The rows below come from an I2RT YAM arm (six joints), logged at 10 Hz.
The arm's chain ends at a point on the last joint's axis. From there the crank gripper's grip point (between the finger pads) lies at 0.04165 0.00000 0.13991 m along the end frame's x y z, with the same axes.
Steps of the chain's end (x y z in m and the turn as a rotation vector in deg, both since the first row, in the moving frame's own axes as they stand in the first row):
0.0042 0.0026 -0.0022 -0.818 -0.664 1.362
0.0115 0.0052 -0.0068 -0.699 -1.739 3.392
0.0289 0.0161 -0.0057 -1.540 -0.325 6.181
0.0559 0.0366 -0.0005 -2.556 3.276 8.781
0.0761 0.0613 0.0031 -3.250 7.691 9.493
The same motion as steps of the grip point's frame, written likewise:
0.0025 0.0056 -0.0017 -0.818 -0.664 1.362
0.0071 0.0093 -0.0056 -0.699 -1.739 3.392
0.0277 0.0243 -0.0056 -1.540 -0.325 6.181
0.0628 0.0497 -0.0034 -2.556 3.276 8.781
0.0931 0.0774 -0.0041 -3.250 7.691 9.493

